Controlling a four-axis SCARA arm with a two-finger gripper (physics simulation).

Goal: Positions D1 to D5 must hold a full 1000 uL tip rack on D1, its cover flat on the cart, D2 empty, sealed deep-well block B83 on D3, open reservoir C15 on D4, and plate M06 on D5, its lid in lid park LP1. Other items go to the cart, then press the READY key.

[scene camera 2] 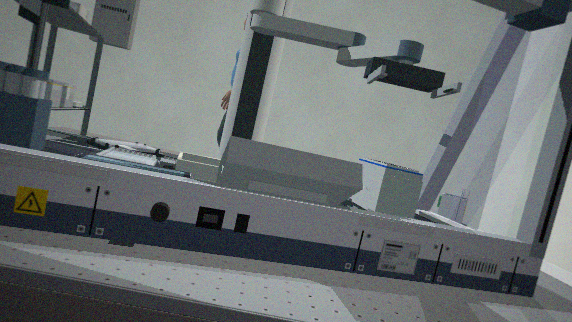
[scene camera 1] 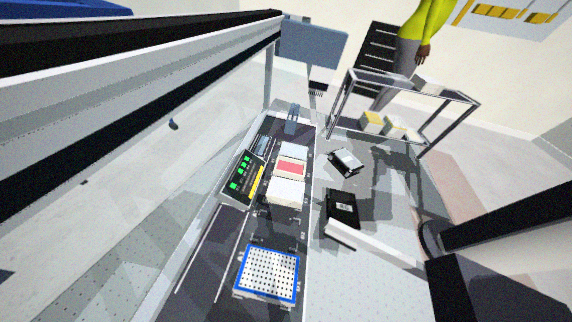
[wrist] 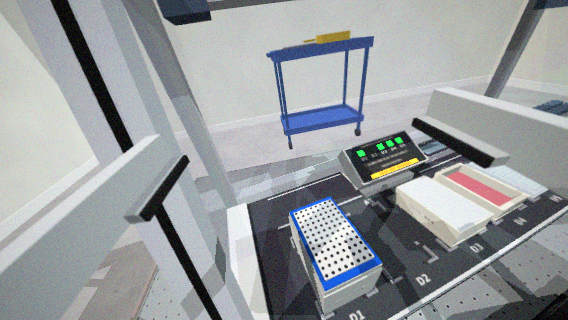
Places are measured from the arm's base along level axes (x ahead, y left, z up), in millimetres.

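Where they show: gripper, fingertip midpoint: (scene camera 2: 421,78) (scene camera 1: 307,295) (wrist: 297,127).
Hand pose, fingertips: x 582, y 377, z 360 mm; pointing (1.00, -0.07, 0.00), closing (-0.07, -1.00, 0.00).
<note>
Things, the pixels of their centre, and the offset from my fingertips. "pt": a spot on its surface instead.
- white tip rack with a blue rim, body centre: (wrist: 328,248) (scene camera 2: 383,186) (scene camera 1: 267,274) 42 mm ahead, 37 mm right, 242 mm down
- white-topped block, body centre: (wrist: 436,206) (scene camera 1: 285,191) 85 mm ahead, 281 mm right, 267 mm down
- pale plate, body centre: (wrist: 507,173) (scene camera 1: 293,150) 132 mm ahead, 525 mm right, 283 mm down
- bluish flat piece, surface spot: (scene camera 1: 262,145) pt 267 mm ahead, 463 mm right, 268 mm down
- panel, surface spot: (wrist: 385,157) (scene camera 1: 247,177) pt 217 mm ahead, 250 mm right, 226 mm down
- black tray, body centre: (scene camera 1: 341,209) 136 mm back, 339 mm right, 319 mm down
- black-and-white device, body centre: (scene camera 1: 347,158) 125 mm back, 618 mm right, 293 mm down
- metal shelf rack, surface spot: (scene camera 1: 341,103) pt 0 mm ahead, 788 mm right, 114 mm down
A white tip rack with a blue rim (scene camera 1: 267,272) (scene camera 2: 400,190) (wrist: 334,240) stands on D1, its top grid uncovered. Dark bare deck with corner brackets shows at D2. A white-topped block (scene camera 1: 285,192) (wrist: 442,207) sits on D3. A cream reservoir with a red inside (scene camera 1: 290,167) (wrist: 480,188) is on D4. A pale plate (scene camera 1: 293,150) (wrist: 515,181) is on D5. A bluish flat piece (scene camera 1: 262,145) lies beyond the panel. The panel (scene camera 1: 243,177) (wrist: 385,157) shows several green squares and a yellow bar. My gripper (scene camera 2: 412,86) (wrist: 297,127) is open and empty, high above the deck.
A black tray (scene camera 1: 343,207) and a black-and-white device (scene camera 1: 346,160) lie beside the deck. A metal shelf rack (scene camera 1: 340,102) stands behind. A blue cart (wrist: 320,48) with a yellow box (wrist: 333,37) stands beyond the deck. A person (scene camera 1: 407,47) stands near the rack.
</note>
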